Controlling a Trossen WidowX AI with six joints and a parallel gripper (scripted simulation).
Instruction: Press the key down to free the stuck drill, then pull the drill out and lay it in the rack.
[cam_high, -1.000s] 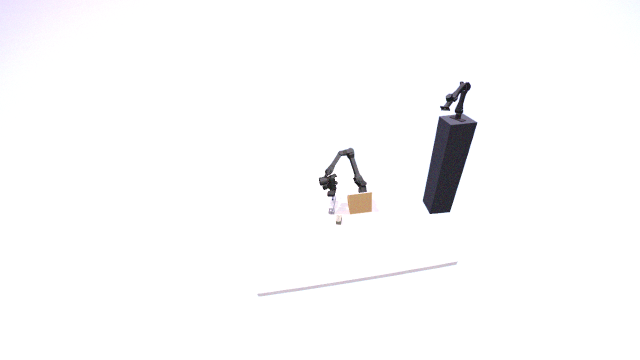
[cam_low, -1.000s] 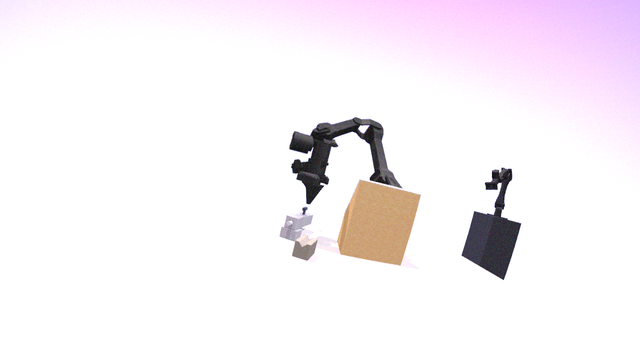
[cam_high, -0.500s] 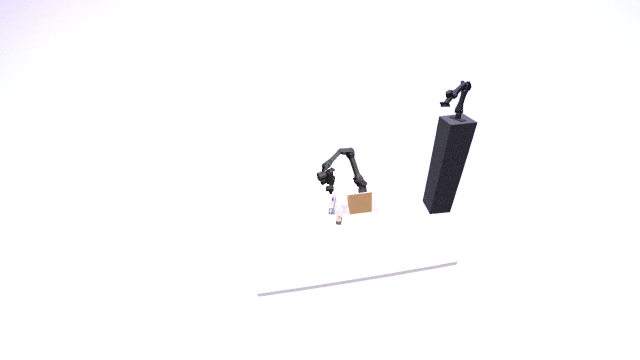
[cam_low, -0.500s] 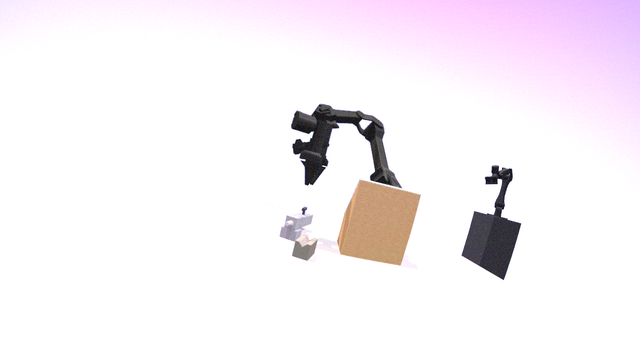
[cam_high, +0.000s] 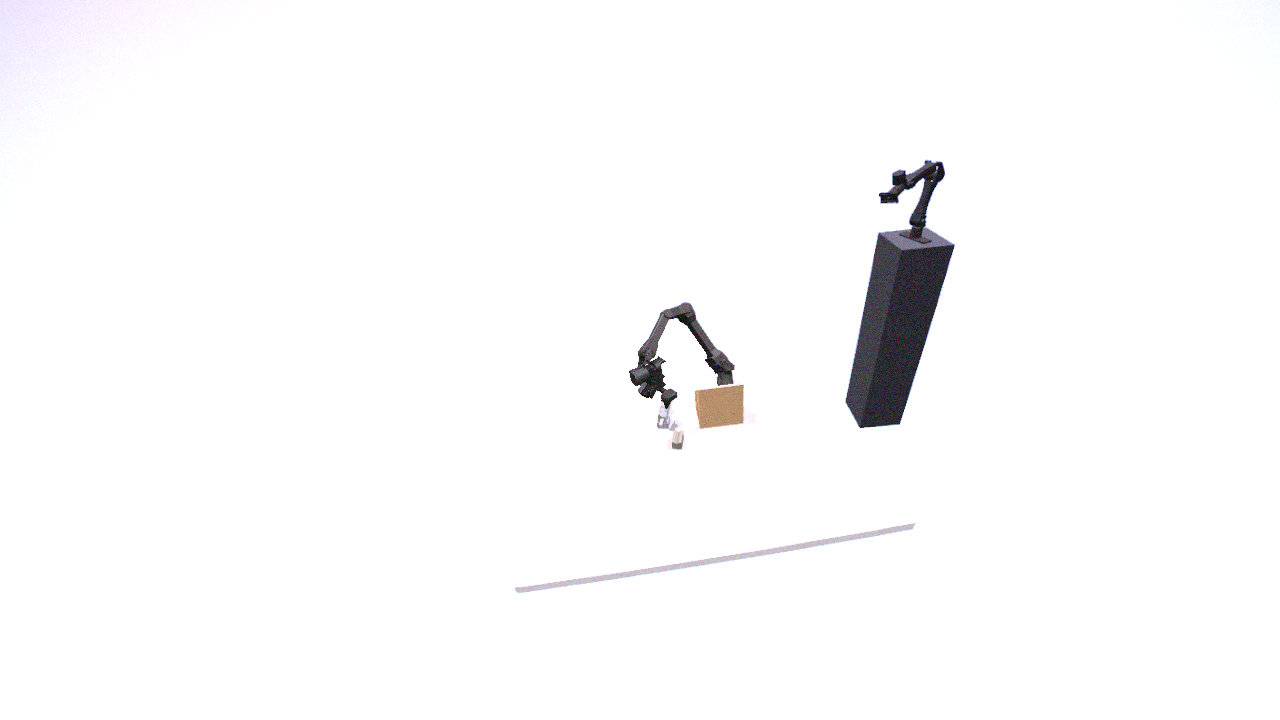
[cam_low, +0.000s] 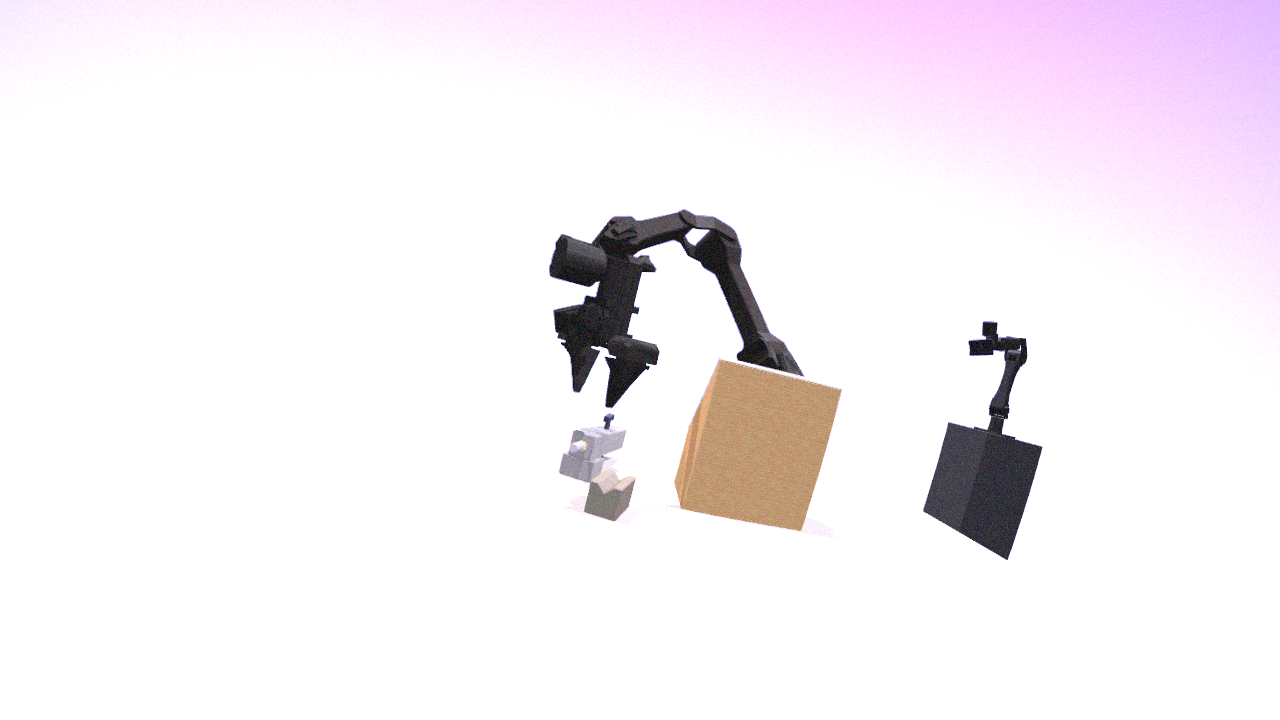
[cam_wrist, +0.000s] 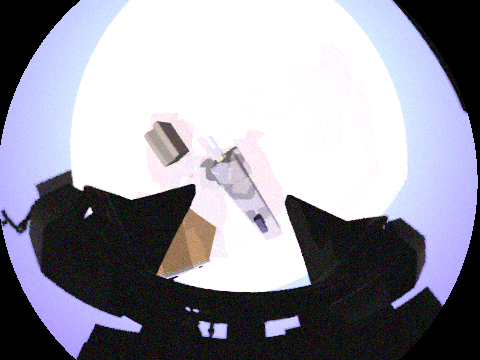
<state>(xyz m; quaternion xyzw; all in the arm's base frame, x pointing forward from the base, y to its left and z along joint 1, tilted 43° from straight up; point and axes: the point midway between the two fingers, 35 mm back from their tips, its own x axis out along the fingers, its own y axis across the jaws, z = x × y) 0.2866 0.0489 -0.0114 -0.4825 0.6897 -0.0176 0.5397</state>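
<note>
My gripper tip is now 1 cm past the yellowish key, 1 cm to the right of it and 6 cm above it. Round my gripper tip: v-notched rack 6 cm behind, 13 cm to the left, 9 cm below; pale grey block 2 cm behind, 5 cm to the right, 8 cm below; thin dark pin 3 cm behind, 8 cm to the right, 6 cm below.
</note>
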